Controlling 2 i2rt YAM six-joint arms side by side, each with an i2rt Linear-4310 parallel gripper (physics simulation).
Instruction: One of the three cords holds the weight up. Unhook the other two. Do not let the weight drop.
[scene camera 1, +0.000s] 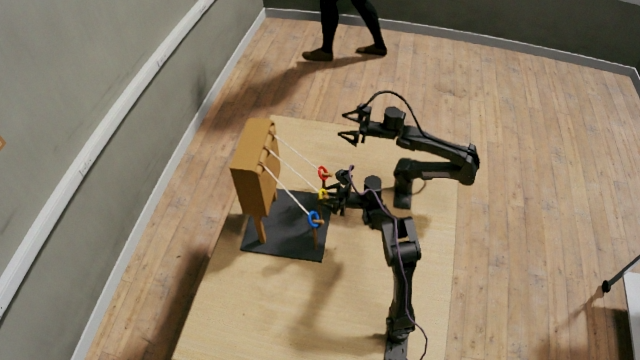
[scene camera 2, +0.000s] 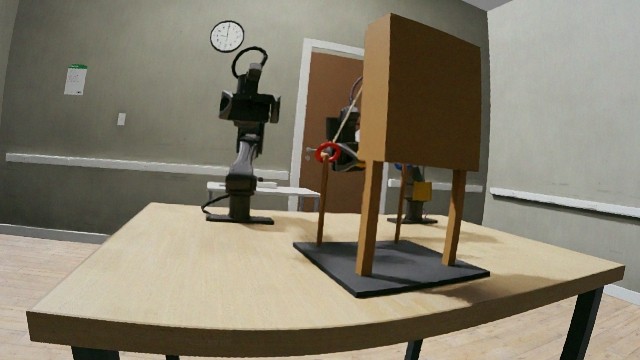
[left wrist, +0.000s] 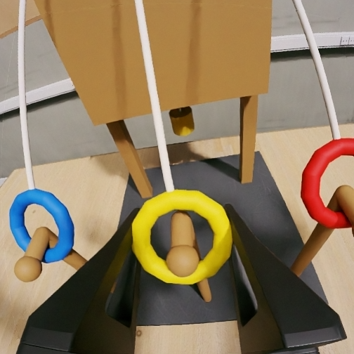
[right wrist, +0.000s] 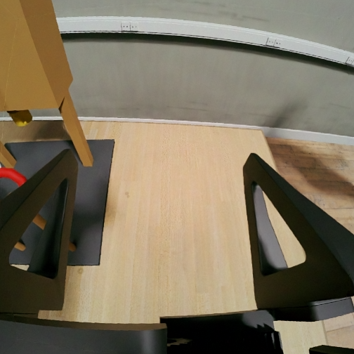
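Pixels of known places: left gripper, fingertip midpoint: (scene camera 1: 317, 195); right gripper, fingertip midpoint: (scene camera 1: 339, 124) (scene camera 2: 254, 102); left arm's base at its link origin: (scene camera 1: 397, 335) (scene camera 2: 413, 222); right arm's base at its link origin: (scene camera 1: 403, 189) (scene camera 2: 238, 220).
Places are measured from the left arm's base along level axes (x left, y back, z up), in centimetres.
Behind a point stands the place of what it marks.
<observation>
My left gripper (scene camera 1: 326, 196) {x -39.1, y -33.5, z 20.2 cm} (left wrist: 182, 211) is shut on the yellow ring (left wrist: 141, 240), with a finger on each side. The wooden peg (left wrist: 182, 260) passes through this ring, its knob overlapping the ring's lower rim. A white cord (left wrist: 154, 95) runs up from it. The blue ring (scene camera 1: 310, 219) {x -27.8, y -33.9, z 22.5 cm} (left wrist: 17, 215) and red ring (scene camera 1: 319, 172) {x -47.6, y -34.3, z 22.6 cm} (scene camera 2: 319, 151) {x -51.0, y -34.1, z 20.8 cm} (left wrist: 309, 185) (right wrist: 12, 175) hang on their own pegs, each with a cord. The yellow weight (scene camera 2: 422, 191) {x -39.9, y -55.2, z 15.4 cm} (left wrist: 182, 122) (right wrist: 21, 118) hangs below the box, above the base. My right gripper (scene camera 1: 342, 125) {x -64.8, y -29.6, z 30.2 cm} (scene camera 2: 250, 107) {x -64.8, y -29.6, z 30.2 cm} (right wrist: 162, 157) is open and empty.
The brown box (scene camera 1: 250, 145) {x -37.6, y -53.6, z 44.4 cm} (scene camera 2: 432, 100) {x -40.8, y -57.6, z 30.7 cm} (left wrist: 165, 60) stands on wooden legs on a dark base plate (scene camera 1: 287, 230) {x -34.9, y -45.0, z 1.0 cm} (scene camera 2: 345, 275) {x -52.1, y -53.5, z 1.0 cm} (right wrist: 92, 200). The blue and red pegs stand close on either side of the left gripper. A person's legs (scene camera 1: 329, 30) show beyond the table.
</observation>
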